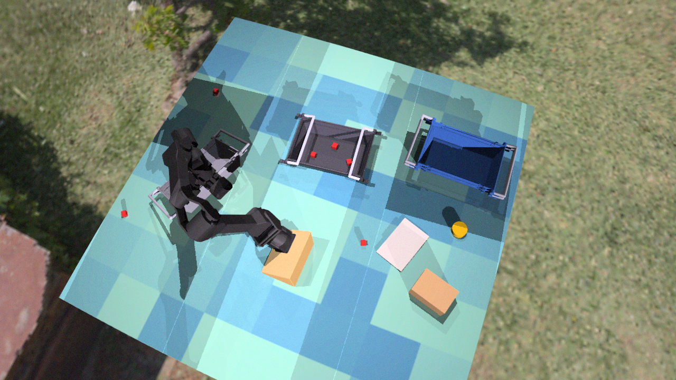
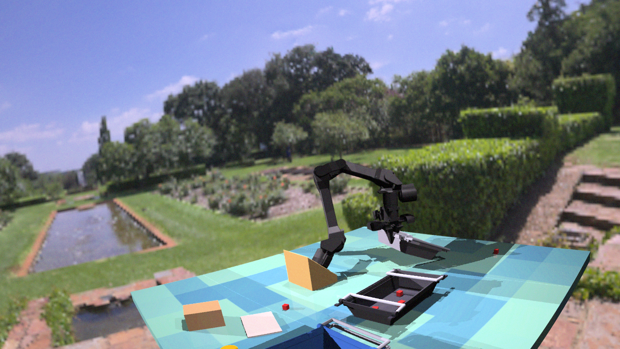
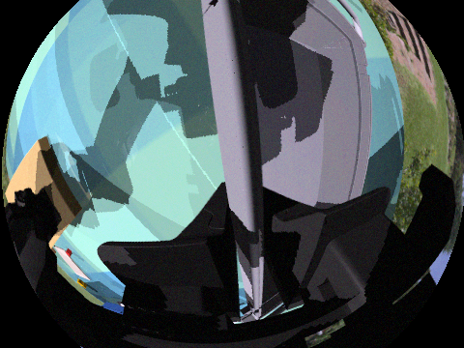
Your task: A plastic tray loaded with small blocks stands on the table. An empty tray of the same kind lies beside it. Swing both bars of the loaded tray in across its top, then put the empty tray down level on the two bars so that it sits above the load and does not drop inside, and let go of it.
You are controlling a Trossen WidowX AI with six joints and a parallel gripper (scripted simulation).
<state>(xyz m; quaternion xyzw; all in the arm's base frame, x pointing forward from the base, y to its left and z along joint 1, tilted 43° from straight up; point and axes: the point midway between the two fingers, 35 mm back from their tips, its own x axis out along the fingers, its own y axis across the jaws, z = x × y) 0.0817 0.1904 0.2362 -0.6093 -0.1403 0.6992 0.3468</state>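
My gripper tip is now 80 mm to the right of the grey tray and 30 mm short of it. The rest, counted from my gripper tip: yellow disc (790 mm to the right, 180 mm ahead, 70 mm below); then white flat plate (630 mm to the right, 70 mm below, 70 mm ahead); then brown box (770 mm to the right, 50 mm below, 50 mm behind).
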